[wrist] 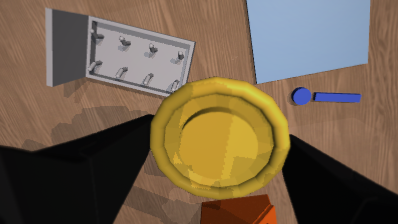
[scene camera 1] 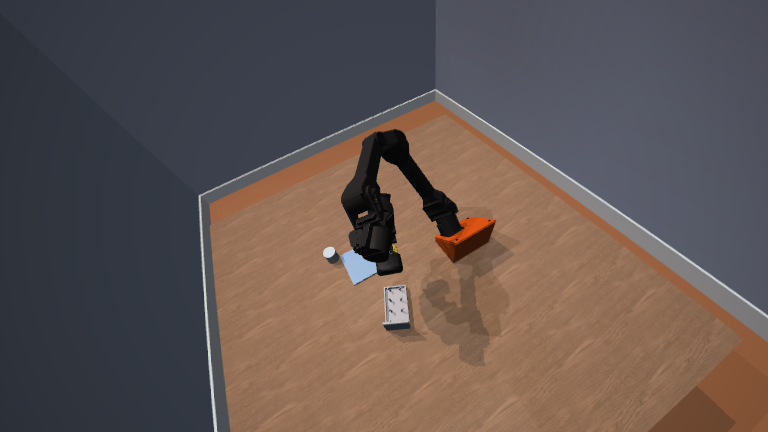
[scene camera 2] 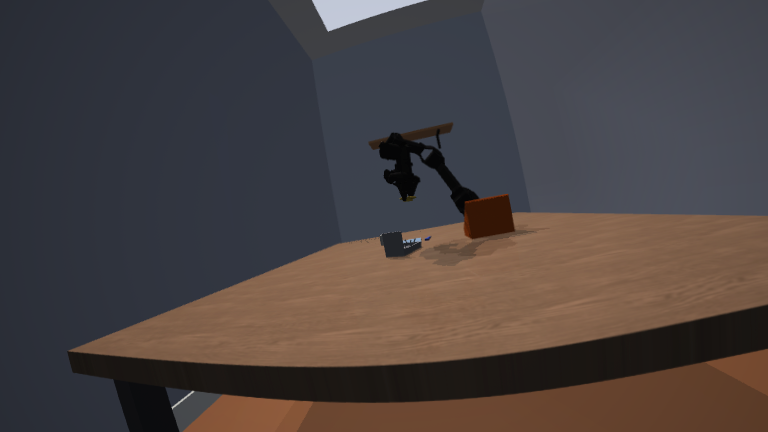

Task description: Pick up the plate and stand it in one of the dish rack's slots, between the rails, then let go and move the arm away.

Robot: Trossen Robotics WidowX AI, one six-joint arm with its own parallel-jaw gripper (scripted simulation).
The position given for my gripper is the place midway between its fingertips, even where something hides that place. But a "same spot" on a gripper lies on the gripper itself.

My gripper shows in the wrist view (217, 132), in scene camera 1 and in scene camera 2. The same spot on my gripper: (scene camera 1: 393, 265) is (scene camera 2: 397, 172).
